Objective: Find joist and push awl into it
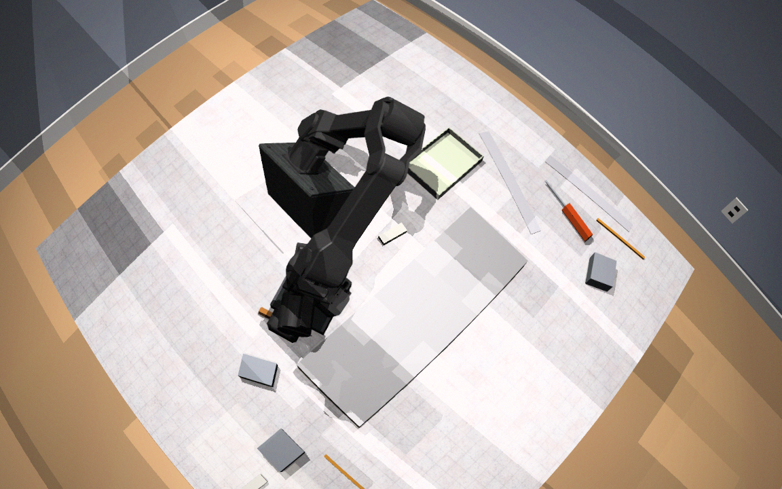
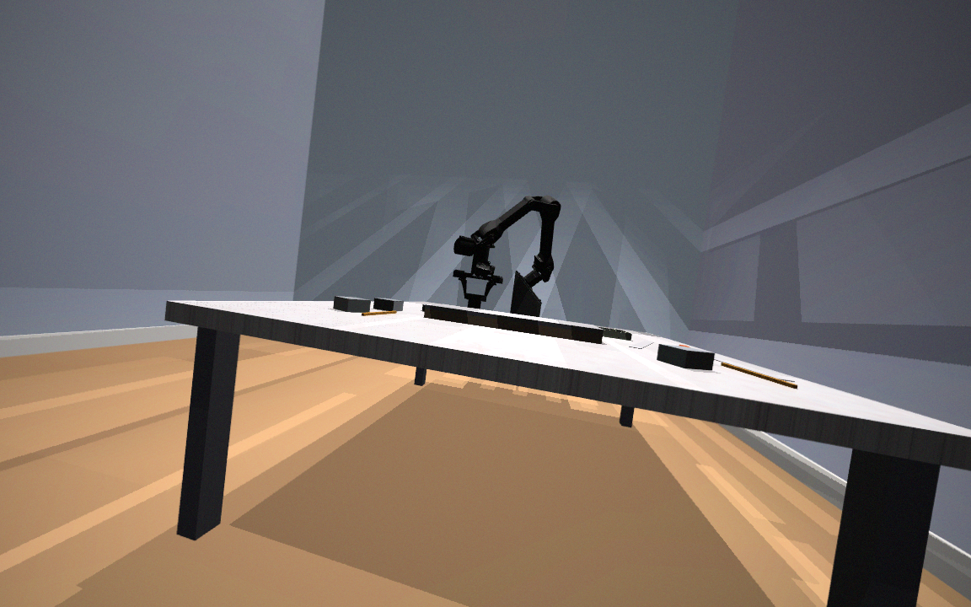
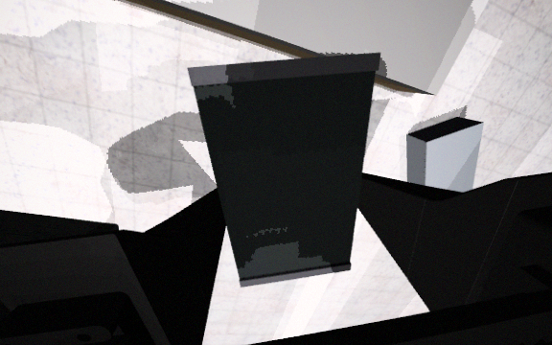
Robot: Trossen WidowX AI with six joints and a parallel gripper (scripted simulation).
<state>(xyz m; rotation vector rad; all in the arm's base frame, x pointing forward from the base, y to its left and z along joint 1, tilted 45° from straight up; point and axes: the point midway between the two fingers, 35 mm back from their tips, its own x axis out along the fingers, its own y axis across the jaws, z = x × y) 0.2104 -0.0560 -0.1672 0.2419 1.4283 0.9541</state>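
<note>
The stud finder is 3 cm below my gripper tip and 1 cm behind it. From my gripper tip the other things lie so: pale green tray 48 cm to the left, 9 cm behind, 6 cm below; awl 6 cm below, 4 cm to the right.
</note>
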